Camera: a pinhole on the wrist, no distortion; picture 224 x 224 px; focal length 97.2 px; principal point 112.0 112.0 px. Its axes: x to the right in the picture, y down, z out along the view. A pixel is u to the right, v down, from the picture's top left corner.
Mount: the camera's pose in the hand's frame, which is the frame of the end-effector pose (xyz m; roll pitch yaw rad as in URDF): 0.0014 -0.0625 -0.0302 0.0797 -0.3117 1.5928
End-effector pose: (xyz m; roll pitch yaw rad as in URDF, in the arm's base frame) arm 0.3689 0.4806 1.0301 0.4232 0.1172 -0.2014
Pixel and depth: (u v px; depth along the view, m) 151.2 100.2 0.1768
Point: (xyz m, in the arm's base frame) 0.3971 0.3646 1.1494
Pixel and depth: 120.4 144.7 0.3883
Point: 0.2481 0.2112 1.3028
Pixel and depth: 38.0 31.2 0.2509
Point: 0.5290 0.1027 0.9967
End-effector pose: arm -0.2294 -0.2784 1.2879 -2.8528 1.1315 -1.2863
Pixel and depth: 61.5 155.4 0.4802
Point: 0.2140 0.1323 1.3440
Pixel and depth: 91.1 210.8 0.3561
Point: -0.0007 0.1450 1.4882
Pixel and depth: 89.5 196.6 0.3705
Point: 0.0156 0.1358 1.4494
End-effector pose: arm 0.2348 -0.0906 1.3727 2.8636 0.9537 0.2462
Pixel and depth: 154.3 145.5 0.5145
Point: -0.2222 -0.3444 1.1805
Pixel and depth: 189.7 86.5 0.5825
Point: -0.0146 -0.5471 0.8841
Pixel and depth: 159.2 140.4 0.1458
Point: 0.1070 -0.1193 1.3165
